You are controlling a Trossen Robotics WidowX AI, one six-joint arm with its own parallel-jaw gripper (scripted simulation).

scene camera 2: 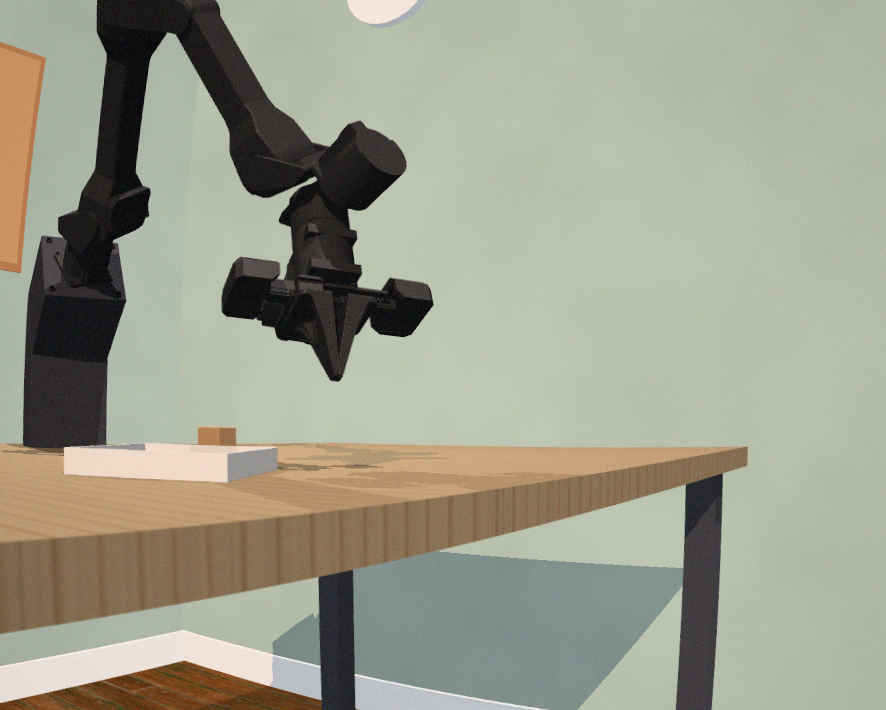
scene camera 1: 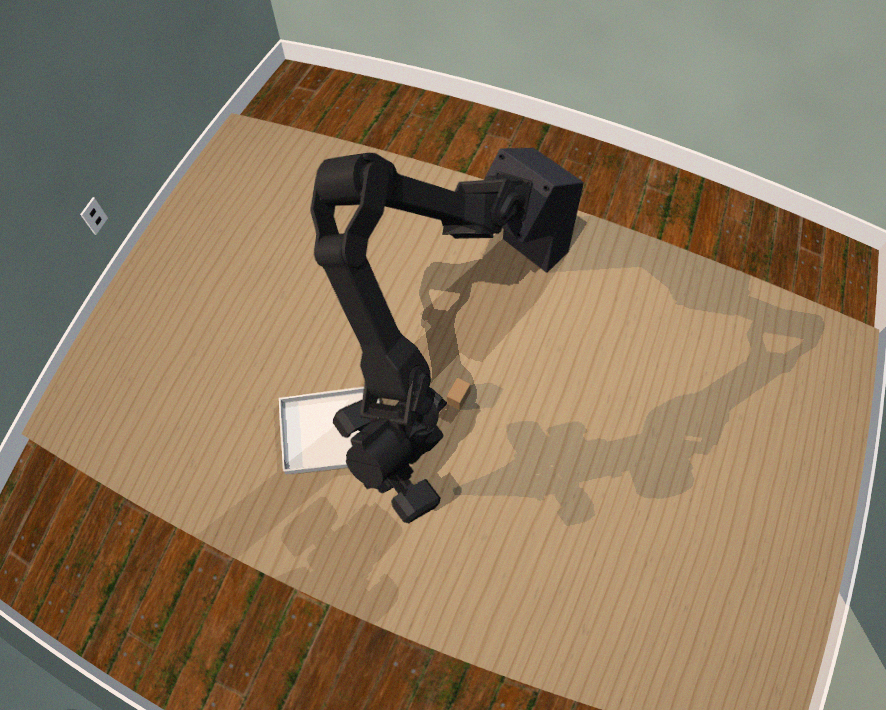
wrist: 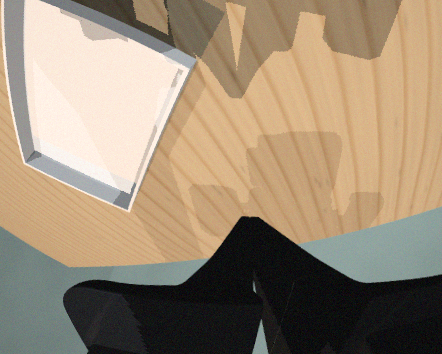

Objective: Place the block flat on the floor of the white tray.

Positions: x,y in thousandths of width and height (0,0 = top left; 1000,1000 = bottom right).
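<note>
My gripper (scene camera 2: 380,535) is there for me to see, and I find my gripper (scene camera 1: 415,685) in scene camera 1 too, while the wrist view shows my gripper (wrist: 562,637) as well. I also see a white tray (scene camera 2: 238,653). Scene camera 1 gives me the white tray (scene camera 1: 348,616), and the wrist view has the white tray (wrist: 200,298) too.
</note>
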